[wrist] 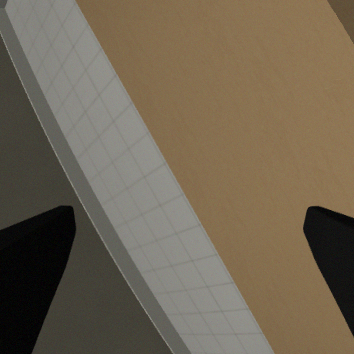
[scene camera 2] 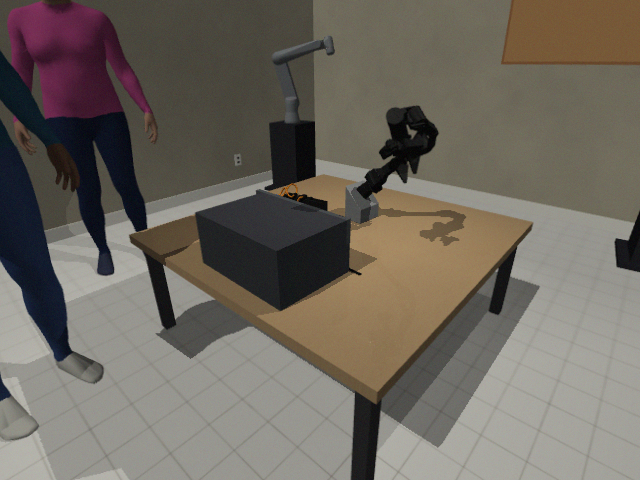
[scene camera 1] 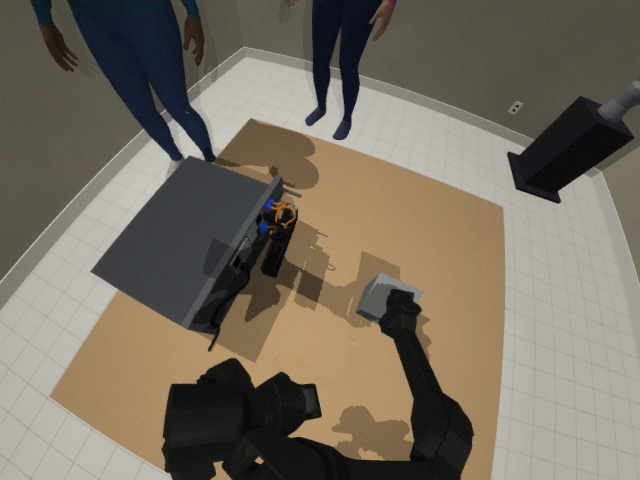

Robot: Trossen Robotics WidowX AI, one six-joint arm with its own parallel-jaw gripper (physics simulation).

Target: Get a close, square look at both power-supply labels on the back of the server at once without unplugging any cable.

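Places are measured from the arm's base along level axes (x right, y ahead, z up), in centimetres.
Pixels of known places: gripper, fingertip midpoint: [wrist: 192, 219] [scene camera 2: 410, 178]; arm's base, origin of the base link: [scene camera 2: 364, 191] [scene camera 1: 400, 300].
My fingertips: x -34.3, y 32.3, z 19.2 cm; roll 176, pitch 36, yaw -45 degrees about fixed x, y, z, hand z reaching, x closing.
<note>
For each thing: its top centre in the pictures, then the offset to it from my fingertips. "spot": a spot on its surface instead. Level surfaces: height alone.
- dark grey server, surface spot: [scene camera 1: 180, 227] spot: dz -11.4, dx +35.7, dy +31.3 cm
- black cable, surface spot: [scene camera 1: 230, 295] spot: dz -20.5, dx +23.8, dy +13.9 cm
- black slotted bar, middle of its top: [scene camera 1: 280, 230] [scene camera 2: 302, 193] dz -11.4, dx +42.4, dy +4.7 cm
- wooden table, its level: dz -31.4 cm
The dark grey server [scene camera 1: 180, 227] [scene camera 2: 273, 222] lies on the table, its back facing the arm's base. Orange cables [scene camera 1: 285, 212] [scene camera 2: 290, 191] with blue plugs and a black cable [scene camera 1: 230, 295] are at its back. A black slotted bar [scene camera 1: 275, 253] [scene camera 2: 315, 202] stands off the back. The power-supply labels cannot be made out in scene camera 1 and are hidden in scene camera 2. My gripper [scene camera 2: 409, 176] [wrist: 192, 219] is open and empty, high above the table and well away from the server. The server does not show in the wrist view.
The arm's grey base block [scene camera 1: 369, 299] [scene camera 2: 356, 206] stands on the wooden table [scene camera 1: 439, 222] [scene camera 2: 439, 289] [wrist: 250, 125]. Two people stand beyond the table. Another grey arm [scene camera 2: 291, 82] is mounted on a black pedestal [scene camera 1: 573, 147] [scene camera 2: 292, 152] off the table.
</note>
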